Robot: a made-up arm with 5 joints.
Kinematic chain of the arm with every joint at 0, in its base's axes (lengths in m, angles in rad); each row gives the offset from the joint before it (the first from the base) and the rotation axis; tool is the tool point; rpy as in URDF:
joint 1: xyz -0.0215 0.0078 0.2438 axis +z
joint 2: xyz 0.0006 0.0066 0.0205 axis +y
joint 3: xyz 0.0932 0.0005 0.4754 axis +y
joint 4: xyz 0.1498 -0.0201 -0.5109 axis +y
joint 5: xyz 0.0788 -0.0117 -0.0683 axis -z
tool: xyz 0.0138 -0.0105 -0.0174 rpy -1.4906 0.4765 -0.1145
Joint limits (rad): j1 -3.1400..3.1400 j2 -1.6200..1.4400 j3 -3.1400..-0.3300 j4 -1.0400..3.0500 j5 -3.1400..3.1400
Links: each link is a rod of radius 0.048 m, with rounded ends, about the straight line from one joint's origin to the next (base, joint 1, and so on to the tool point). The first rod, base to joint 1, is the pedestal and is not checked.
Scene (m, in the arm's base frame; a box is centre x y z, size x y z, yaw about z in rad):
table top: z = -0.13
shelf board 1: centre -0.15 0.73 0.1 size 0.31 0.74 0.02 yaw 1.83
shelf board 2: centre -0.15 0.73 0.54 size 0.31 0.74 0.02 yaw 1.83
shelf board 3: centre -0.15 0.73 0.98 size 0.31 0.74 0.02 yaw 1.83
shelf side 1: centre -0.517 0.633 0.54 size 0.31 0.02 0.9 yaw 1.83
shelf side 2: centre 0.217 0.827 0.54 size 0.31 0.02 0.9 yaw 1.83
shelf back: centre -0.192 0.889 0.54 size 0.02 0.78 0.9 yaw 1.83
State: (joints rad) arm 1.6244 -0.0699 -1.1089 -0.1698 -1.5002
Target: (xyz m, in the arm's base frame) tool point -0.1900 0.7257 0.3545
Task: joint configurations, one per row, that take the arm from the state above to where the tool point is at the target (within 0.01 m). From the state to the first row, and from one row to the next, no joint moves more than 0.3 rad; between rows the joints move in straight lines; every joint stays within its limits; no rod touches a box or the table.
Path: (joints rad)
1: 1.5677 -0.3170 -0.8805 -0.1988 -1.5060
2: 1.5110 -0.5641 -0.6520 -0.2279 -1.5119
3: 1.5691 -0.5385 -0.5876 0.0617 -1.5400
4: 1.6272 -0.5128 -0.5232 0.3513 -1.5681
5: 1.6853 -0.4871 -0.4588 0.6408 -1.5962
6: 1.7434 -0.4615 -0.3944 0.9304 -1.6243
7: 1.8015 -0.4358 -0.3300 1.2199 -1.6524
8: 1.8046 -0.3003 -0.4301 0.9531 -1.6235
9: 1.8077 -0.1647 -0.5301 0.6862 -1.5947
10: 1.8108 -0.0291 -0.6302 0.4194 -1.5659
11: 1.8139 0.1064 -0.7302 0.1525 -1.5370
12: 1.8170 0.2420 -0.8303 -0.1144 -1.5082

